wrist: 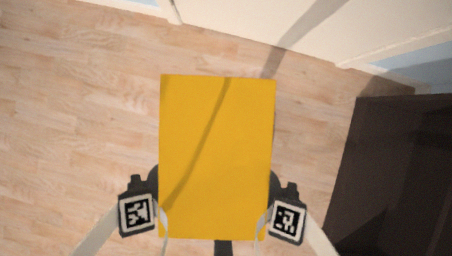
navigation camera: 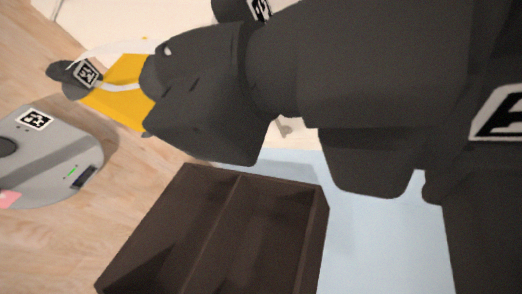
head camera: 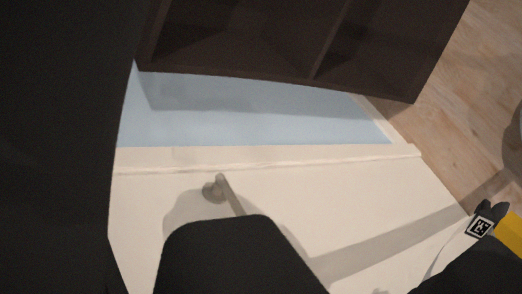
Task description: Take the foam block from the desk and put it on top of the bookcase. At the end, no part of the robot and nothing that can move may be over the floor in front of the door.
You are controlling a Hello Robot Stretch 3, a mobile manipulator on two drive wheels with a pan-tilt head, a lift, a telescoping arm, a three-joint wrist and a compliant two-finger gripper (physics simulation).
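Frame: origin at the robot's base, x ahead, y left, z up, level; centimetres.
Seen in the pictures: gripper, between the fingertips: (navigation camera: 116,109).
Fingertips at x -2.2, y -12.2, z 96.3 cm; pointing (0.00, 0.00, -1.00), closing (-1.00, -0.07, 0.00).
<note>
Offsets run from my fingertips to a thing's top centre. "pt": to the spot under its first point. Level surfaces: height alone.
The yellow foam block @(dx +0.2, dy -3.1, dz +5.4 cm) (head camera: 511,234) (navigation camera: 117,107) (wrist: 217,145) is between the two fingers of my gripper (navigation camera: 111,102) (wrist: 214,184), which is shut on it. Wooden floor shows around the block in the wrist view. The dark brown bookcase (head camera: 220,72) (navigation camera: 315,240) (wrist: 380,99) stands to the right of the block in the wrist view, with a strip of floor between them in the picture. The cream door (head camera: 360,195) (navigation camera: 107,20) (wrist: 280,20), with a handle @(pt dx -42.7, dy -30.6, dz -3.5 cm) (head camera: 231,195), is beyond the block. The desk does not show.
A blue wall (head camera: 250,127) (navigation camera: 370,250) (wrist: 425,60) adjoins the door beside the bookcase. My grey base (navigation camera: 55,155) stands on the wooden floor @(dz -96.3 cm) (head camera: 465,100) (navigation camera: 50,245) (wrist: 75,125). My dark arm parts (head camera: 220,260) (navigation camera: 370,65) hide much of the navigation view.
</note>
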